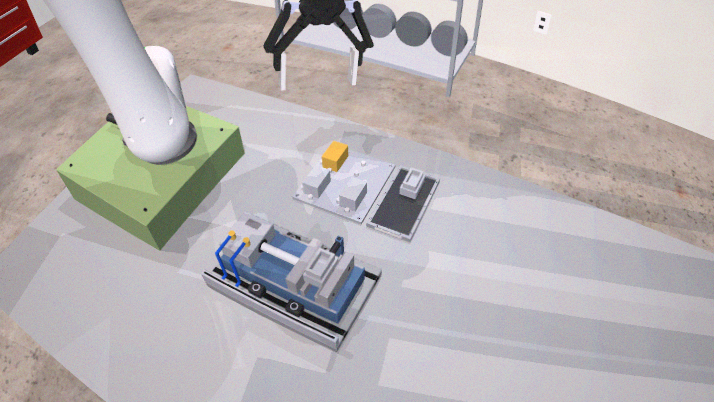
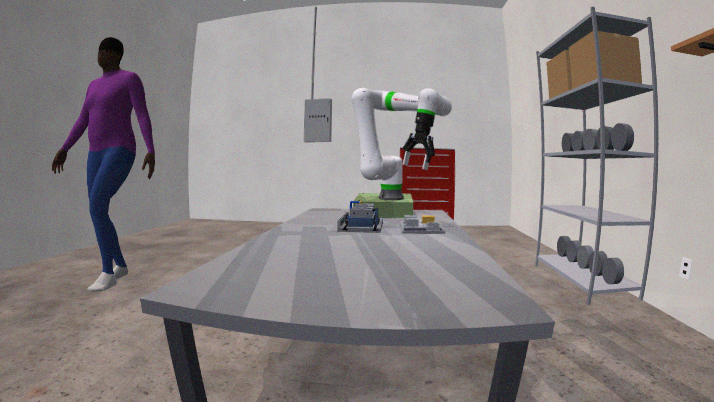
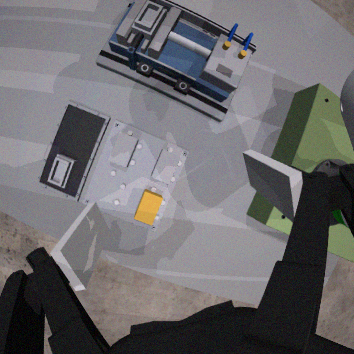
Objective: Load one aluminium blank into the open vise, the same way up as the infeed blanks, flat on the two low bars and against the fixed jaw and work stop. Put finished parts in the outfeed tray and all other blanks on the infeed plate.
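Pixels of known places: gripper, fingertip midpoint: [image 1: 317, 84] [image 2: 414, 167] [image 3: 172, 193]; arm's base, origin of the base link: [image 2: 391, 198].
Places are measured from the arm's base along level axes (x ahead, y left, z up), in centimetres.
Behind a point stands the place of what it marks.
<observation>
My gripper [image 1: 318, 86] @(x 37.1, y 9.4, z 18.7 cm) [image 2: 416, 166] @(x 37.1, y 9.4, z 18.7 cm) [image 3: 172, 193] @(x 37.1, y 9.4, z 18.7 cm) is open and empty, high above the table. A grey part with a rectangular pocket [image 1: 320, 263] @(x 48.7, y -15.8, z 0.3 cm) [image 3: 149, 17] @(x 48.8, y -16.5, z 0.3 cm) sits between the jaws of the blue and grey vise [image 1: 356, 284] @(x 55.1, y -14.7, z -4.6 cm) [image 3: 187, 57] @(x 39.6, y -13.8, z -3.8 cm), pocket up; any gap to the jaws is unclear. A similar pocketed part [image 1: 412, 183] @(x 55.9, y 15.3, z -7.2 cm) [image 3: 60, 171] @(x 55.7, y 16.0, z -7.1 cm) lies in the dark outfeed tray [image 1: 395, 215] @(x 55.1, y 6.8, z -9.2 cm) [image 3: 80, 130] @(x 55.1, y 6.8, z -9.2 cm). Two plain grey blanks, one [image 1: 316, 182] @(x 36.8, y 6.0, z -5.5 cm) [image 3: 168, 165] @(x 35.5, y 7.4, z -5.4 cm) and another [image 1: 353, 194] @(x 45.7, y 5.9, z -5.4 cm) [image 3: 124, 150] @(x 44.5, y 7.6, z -5.4 cm), stand on the infeed plate [image 1: 376, 172] @(x 46.6, y 17.1, z -9.0 cm) [image 3: 100, 175] @(x 47.9, y 14.2, z -9.0 cm).
An orange block [image 1: 335, 156] @(x 37.3, y 15.0, z -5.4 cm) [image 3: 148, 206] @(x 36.4, y 16.3, z -5.4 cm) stands at a corner of the infeed plate. Two blue hoses [image 1: 233, 265] @(x 34.0, y -22.3, z -0.5 cm) rise at the vise's end. The green robot base [image 1: 155, 200] @(x 8.9, y -15.6, z -0.6 cm) stands beside the vise. A person [image 2: 112, 110] is left of the table; a shelf rack [image 2: 601, 200] stands right.
</observation>
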